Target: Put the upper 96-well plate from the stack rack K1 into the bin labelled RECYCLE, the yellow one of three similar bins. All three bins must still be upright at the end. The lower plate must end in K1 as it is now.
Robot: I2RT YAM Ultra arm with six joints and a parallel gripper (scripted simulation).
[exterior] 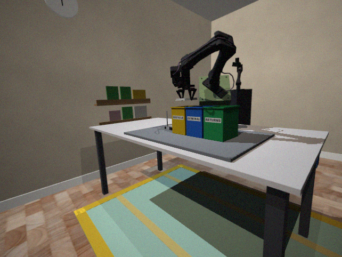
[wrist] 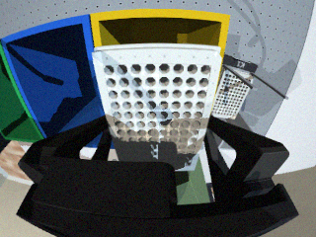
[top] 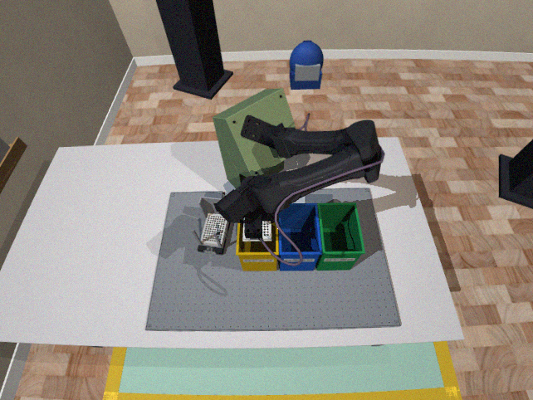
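My gripper is now 14 cm above the yellow recycle bin. Also, from my hand: white 96-well plate: right at my hand; blue bin: 14 cm below, 12 cm to the left, 5 cm behind; green returns bin: 24 cm to the left, 14 cm below, 11 cm behind.
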